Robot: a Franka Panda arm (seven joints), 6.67 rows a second.
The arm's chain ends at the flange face. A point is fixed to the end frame.
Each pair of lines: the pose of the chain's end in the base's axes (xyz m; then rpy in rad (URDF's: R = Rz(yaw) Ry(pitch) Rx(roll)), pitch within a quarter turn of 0, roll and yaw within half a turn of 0), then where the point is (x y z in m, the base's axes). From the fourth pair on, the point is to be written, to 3 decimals.
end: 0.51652 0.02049 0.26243 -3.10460 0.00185 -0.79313
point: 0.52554 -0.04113 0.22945
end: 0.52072 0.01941 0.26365 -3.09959 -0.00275 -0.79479
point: 0.52986 -0.04222 0.23072
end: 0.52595 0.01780 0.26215 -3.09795 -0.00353 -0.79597
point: 0.53508 -0.04382 0.22920
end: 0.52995 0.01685 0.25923 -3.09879 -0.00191 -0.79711
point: 0.539 -0.045 0.226
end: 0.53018 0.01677 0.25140 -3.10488 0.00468 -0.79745
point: 0.539 -0.045 0.218
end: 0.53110 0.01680 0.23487 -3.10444 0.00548 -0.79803
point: 0.540 -0.045 0.202
